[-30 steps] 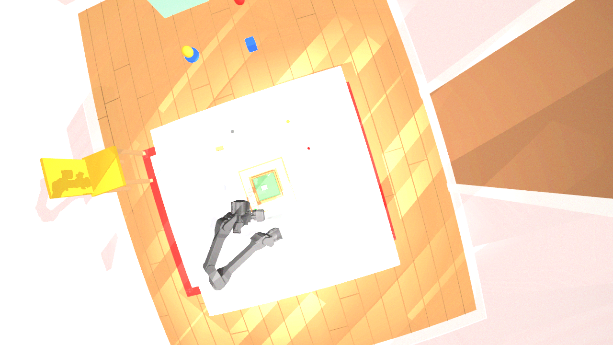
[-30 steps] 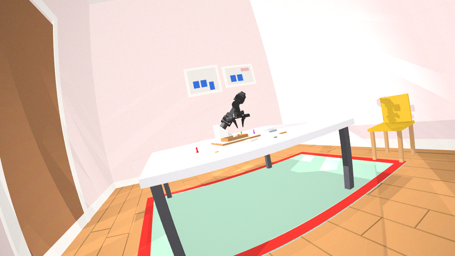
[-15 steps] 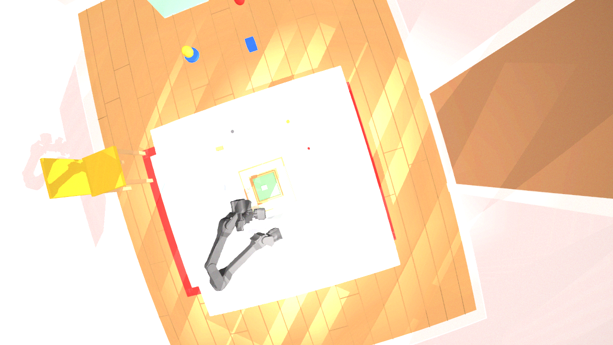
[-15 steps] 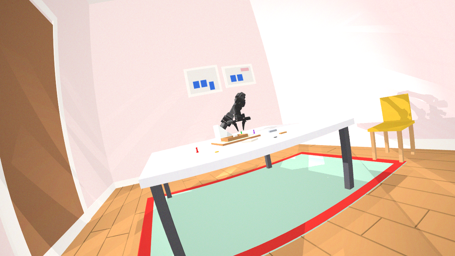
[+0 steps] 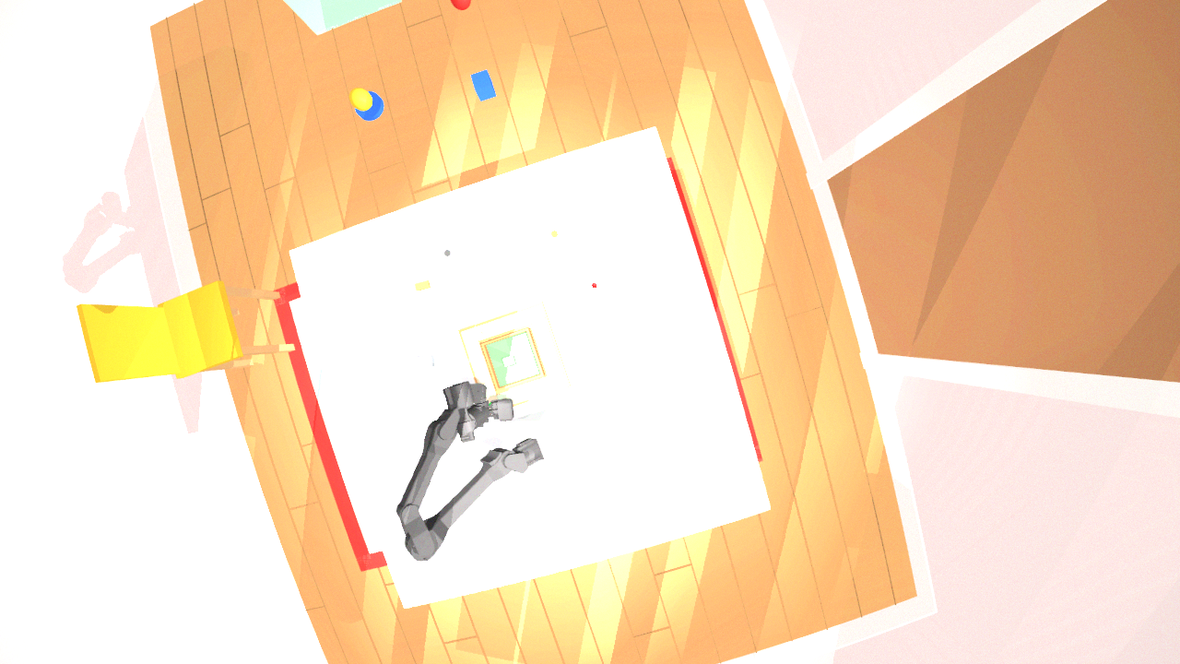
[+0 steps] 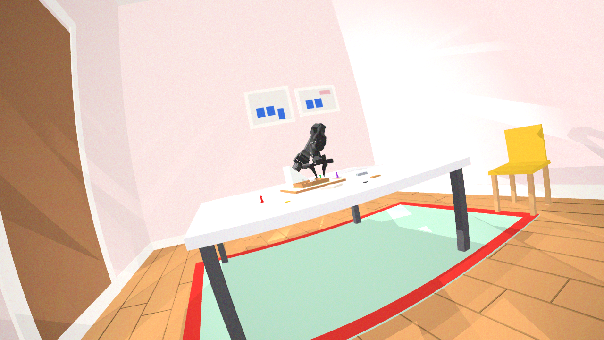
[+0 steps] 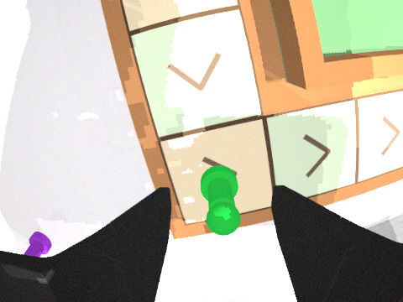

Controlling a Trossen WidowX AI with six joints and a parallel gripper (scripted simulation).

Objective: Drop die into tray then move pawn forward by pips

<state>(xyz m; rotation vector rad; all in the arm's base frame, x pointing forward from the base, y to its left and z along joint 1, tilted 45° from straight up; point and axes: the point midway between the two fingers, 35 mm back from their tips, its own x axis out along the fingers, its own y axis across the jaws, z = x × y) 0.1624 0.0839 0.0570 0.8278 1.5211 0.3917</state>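
Right now the green pawn is right at my gripper tip. The rest, counted from my gripper tip: green dice tray (110 mm ahead, 120 mm to the right, 20 mm below); purple pawn (20 mm behind, 130 mm to the left, 10 mm below); white die (110 mm ahead, 110 mm to the right).
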